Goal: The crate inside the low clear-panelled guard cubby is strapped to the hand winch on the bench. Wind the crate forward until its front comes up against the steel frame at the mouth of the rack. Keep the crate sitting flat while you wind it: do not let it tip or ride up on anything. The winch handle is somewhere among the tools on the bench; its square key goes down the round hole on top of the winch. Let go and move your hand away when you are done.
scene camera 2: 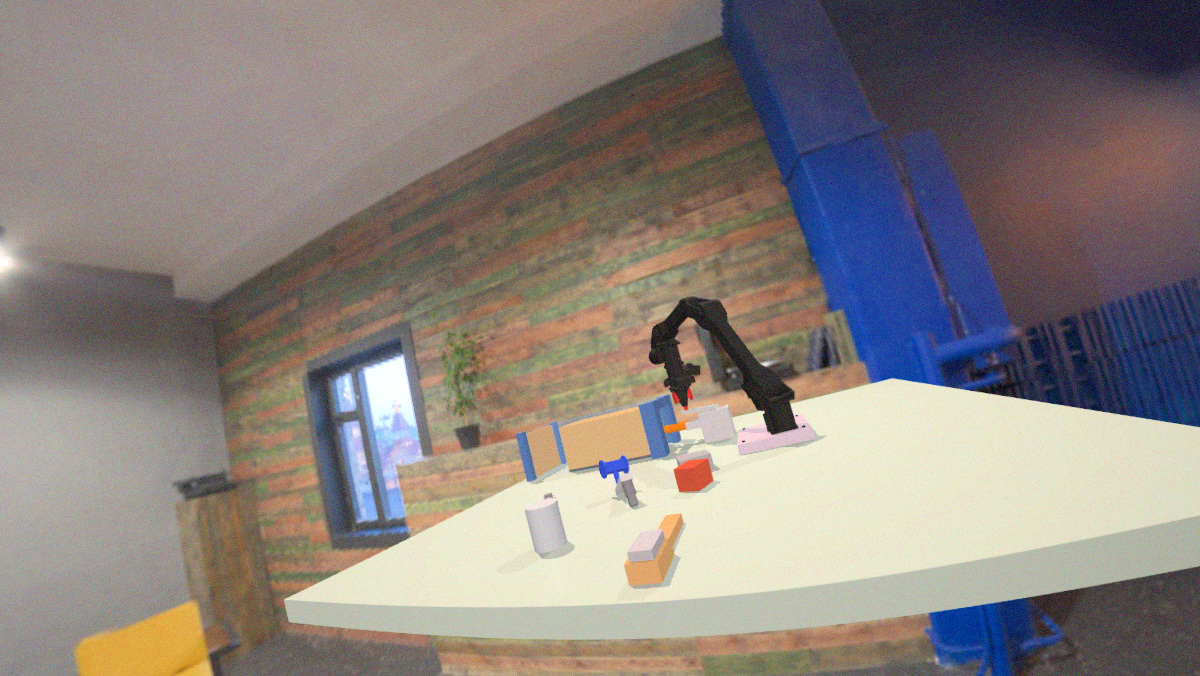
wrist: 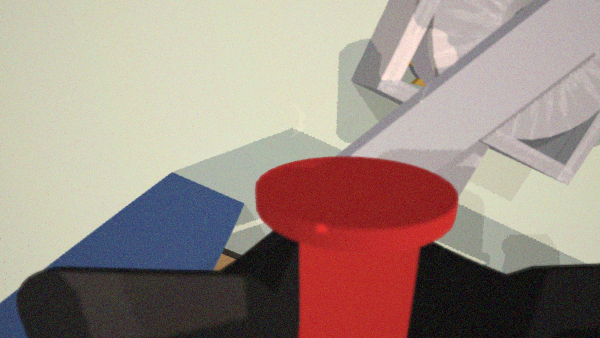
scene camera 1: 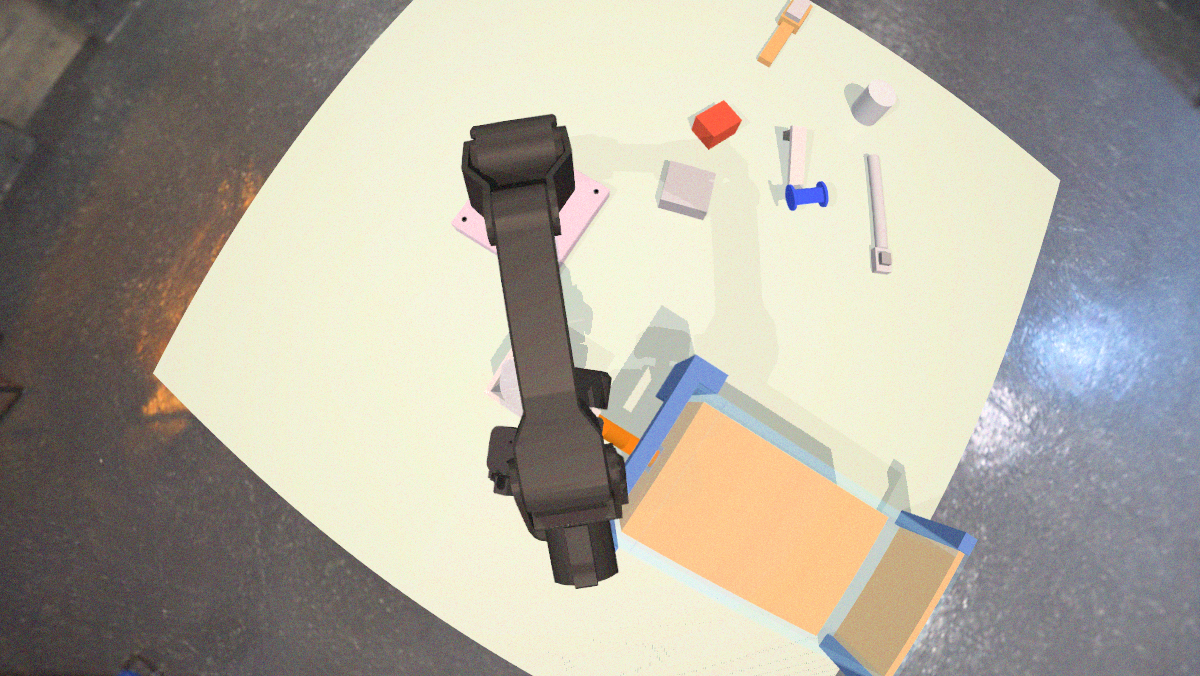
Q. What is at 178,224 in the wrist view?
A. A blue steel frame.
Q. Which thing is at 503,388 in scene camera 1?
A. A grey winch.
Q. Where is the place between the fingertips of my gripper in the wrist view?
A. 334,227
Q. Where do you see a grey block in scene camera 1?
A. At 687,190
